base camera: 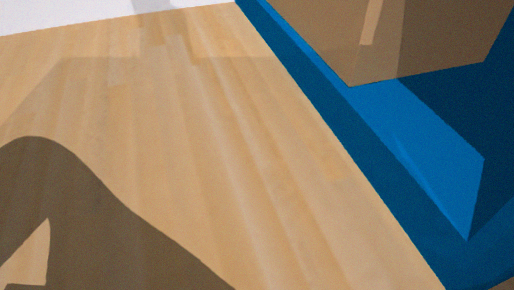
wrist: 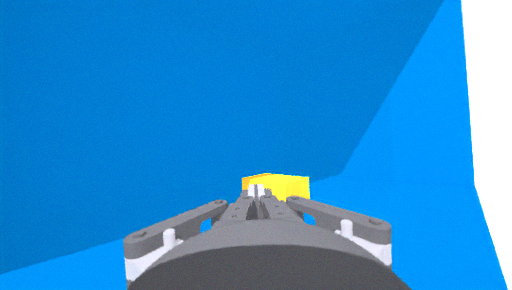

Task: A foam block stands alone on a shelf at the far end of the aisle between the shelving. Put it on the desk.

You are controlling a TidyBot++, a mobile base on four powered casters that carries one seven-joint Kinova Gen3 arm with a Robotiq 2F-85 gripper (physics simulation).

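Places are measured from the arm's base along level axes (x ahead, y left, z up), in metres.
Pixels of known places: gripper, fingertip midpoint: (wrist: 256, 193).
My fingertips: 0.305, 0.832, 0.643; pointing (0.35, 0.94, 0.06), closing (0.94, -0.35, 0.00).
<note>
Ahead of a thing's pixels: the offset from my fingertips to its top centre, as dx, dy, dz. "spot": to the spot under its first point. Level surfaces: height alone.
The yellow foam block {+0.067, +0.094, -0.004} (wrist: 295, 187) stands on the blue shelf {dz -0.049} (wrist: 425, 220) in the wrist view, a little below the middle, just beyond the fingertips. My gripper (wrist: 256, 193) is shut with its fingertips together and nothing between them. The fingers cover the lower left part of the block; whether they touch it I cannot tell. The block, the gripper and the desk do not show in the base camera view.
In the base camera view, a blue shelving unit (base camera: 345, 145) with a brown box-like panel {spot: +0.250, -1.111, -0.895} (base camera: 440, 35) stands on the right, beside the wooden floor {dz -1.040} (base camera: 210, 150). A white wall (base camera: 60, 12) is at the upper left. Blue shelf walls surround the block.
</note>
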